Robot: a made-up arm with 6 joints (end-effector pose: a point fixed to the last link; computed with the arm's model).
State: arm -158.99 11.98 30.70 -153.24 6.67 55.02
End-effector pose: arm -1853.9 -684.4 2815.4 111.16 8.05 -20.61
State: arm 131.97 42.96 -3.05 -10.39 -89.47 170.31
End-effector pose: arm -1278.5 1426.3 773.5 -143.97 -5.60 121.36
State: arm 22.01 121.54 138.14 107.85 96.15 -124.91
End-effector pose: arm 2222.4 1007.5 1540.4 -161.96 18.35 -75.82
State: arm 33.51 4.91 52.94 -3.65 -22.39 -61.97
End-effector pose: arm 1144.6 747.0 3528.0 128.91 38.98 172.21
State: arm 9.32 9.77 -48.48 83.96 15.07 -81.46
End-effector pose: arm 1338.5 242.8 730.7 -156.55 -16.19 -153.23
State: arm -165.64 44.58 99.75 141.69 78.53 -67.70
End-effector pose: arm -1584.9 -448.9 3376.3 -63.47 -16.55 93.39
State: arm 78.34 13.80 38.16 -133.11 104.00 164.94
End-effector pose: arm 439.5 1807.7 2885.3 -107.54 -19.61 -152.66
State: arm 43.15 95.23 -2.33 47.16 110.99 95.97
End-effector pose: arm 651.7 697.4 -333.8 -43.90 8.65 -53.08
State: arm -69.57 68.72 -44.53 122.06 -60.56 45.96
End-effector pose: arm 70.4 -381.5 4.6 140.56 -37.03 -11.29
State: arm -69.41 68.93 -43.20 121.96 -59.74 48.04
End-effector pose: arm 83.4 -411.4 -8.6 141.54 -36.69 -10.75
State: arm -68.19 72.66 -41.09 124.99 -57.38 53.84
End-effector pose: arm 85.5 -379.7 -46.4 150.03 -34.49 -8.59
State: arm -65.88 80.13 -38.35 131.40 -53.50 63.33
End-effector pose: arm 64.2 -271.0 -102.5 165.88 -31.17 -3.48
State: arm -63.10 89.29 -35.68 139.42 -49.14 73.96
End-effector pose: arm 11.5 -113.1 -147.5 -175.42 -29.35 3.90
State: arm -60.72 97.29 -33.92 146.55 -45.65 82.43
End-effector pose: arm -58.5 39.9 -159.4 -159.38 -30.07 10.27
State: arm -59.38 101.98 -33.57 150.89 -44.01 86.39
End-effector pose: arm -114.6 142.0 -143.9 -150.06 -31.42 13.10
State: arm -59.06 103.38 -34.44 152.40 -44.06 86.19
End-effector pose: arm -143.0 190.7 -117.9 -147.27 -31.77 12.82
